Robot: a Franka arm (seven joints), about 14 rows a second.
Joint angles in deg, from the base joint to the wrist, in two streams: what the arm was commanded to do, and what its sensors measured. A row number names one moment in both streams.
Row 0, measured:
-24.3 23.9 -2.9 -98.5 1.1 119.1 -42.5
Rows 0 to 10, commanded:
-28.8 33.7 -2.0 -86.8 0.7 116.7 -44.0
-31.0 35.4 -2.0 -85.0 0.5 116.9 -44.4
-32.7 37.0 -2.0 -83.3 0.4 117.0 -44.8
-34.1 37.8 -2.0 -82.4 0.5 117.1 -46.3
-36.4 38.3 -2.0 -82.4 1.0 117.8 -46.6
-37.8 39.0 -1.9 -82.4 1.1 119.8 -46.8
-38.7 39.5 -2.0 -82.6 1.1 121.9 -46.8
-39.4 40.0 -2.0 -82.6 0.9 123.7 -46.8
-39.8 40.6 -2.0 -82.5 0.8 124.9 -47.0
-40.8 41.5 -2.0 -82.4 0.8 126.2 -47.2
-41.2 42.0 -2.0 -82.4 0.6 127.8 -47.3
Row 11, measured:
-39.9 40.0 -2.9 -84.3 1.0 125.8 -46.4
